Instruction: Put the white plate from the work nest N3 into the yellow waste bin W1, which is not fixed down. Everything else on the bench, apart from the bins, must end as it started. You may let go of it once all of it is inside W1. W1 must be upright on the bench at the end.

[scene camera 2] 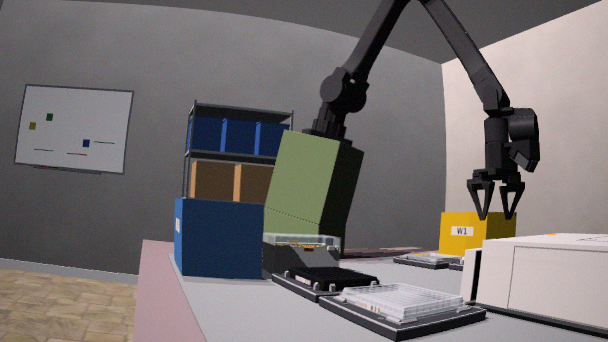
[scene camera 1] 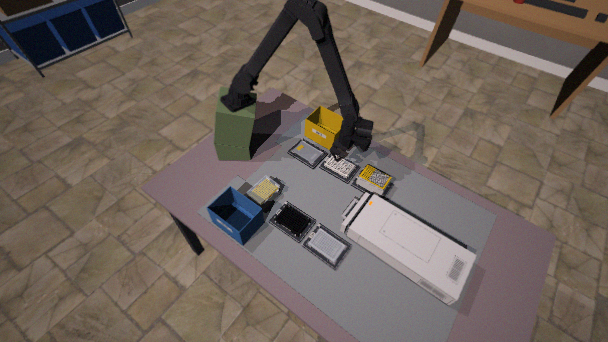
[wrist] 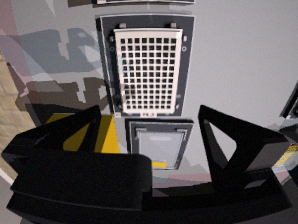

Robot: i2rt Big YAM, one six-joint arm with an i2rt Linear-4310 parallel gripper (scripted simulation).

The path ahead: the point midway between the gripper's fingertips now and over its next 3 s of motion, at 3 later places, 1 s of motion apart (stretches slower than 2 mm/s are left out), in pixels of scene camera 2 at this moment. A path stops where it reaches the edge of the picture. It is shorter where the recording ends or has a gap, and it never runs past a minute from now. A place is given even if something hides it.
The gripper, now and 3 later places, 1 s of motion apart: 495, 220; 495, 236; 493, 253; 493, 264
